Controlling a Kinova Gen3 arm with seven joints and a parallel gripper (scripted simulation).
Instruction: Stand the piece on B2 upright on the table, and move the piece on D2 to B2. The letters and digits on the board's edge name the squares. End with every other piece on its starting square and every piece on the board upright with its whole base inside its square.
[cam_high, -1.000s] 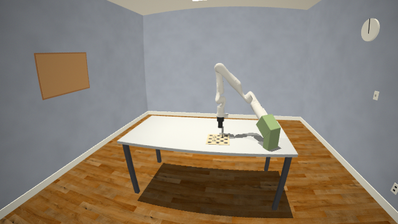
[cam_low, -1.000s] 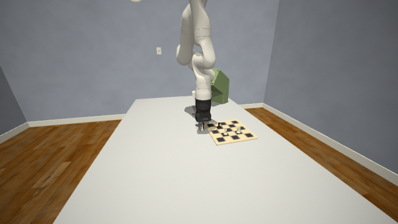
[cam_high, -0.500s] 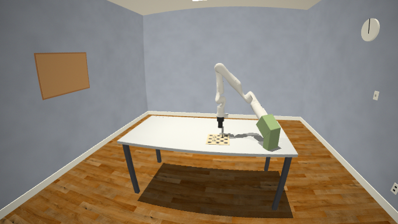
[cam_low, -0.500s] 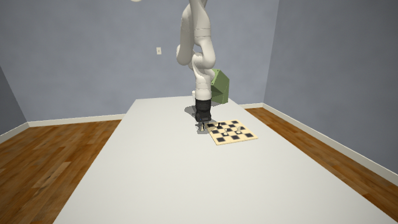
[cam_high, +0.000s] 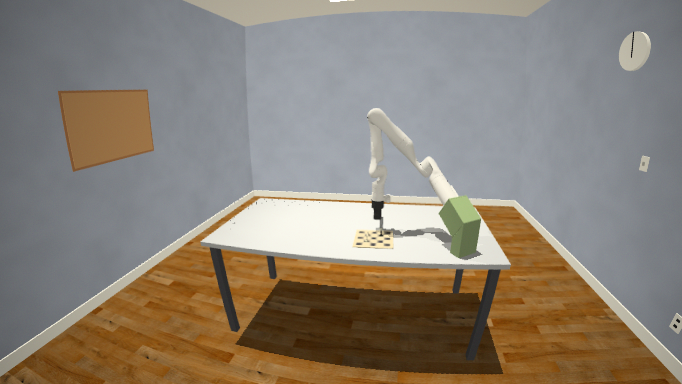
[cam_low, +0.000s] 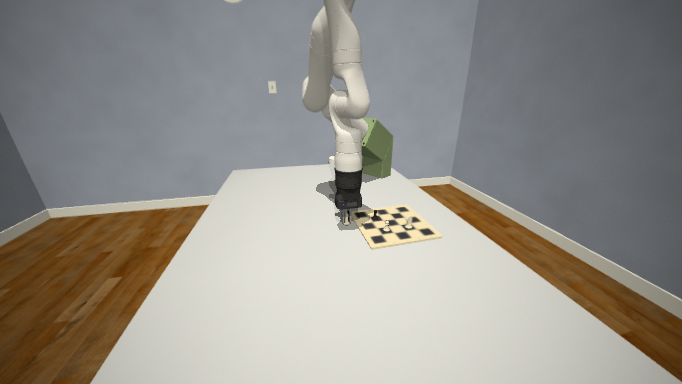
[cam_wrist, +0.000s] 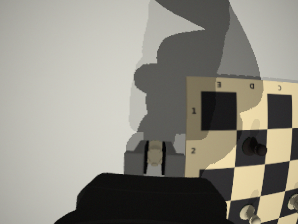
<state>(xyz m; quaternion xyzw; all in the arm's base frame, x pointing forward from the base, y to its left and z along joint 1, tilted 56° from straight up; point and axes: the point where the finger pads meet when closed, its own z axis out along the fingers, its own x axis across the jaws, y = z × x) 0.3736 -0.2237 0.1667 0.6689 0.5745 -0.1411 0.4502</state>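
Now: the pale piece 1 cm below my hand. Round my hand: small chessboard (12 cm to the left, 7 cm ahead, 3 cm below); black piece (9 cm to the left, 3 cm ahead, 1 cm below).
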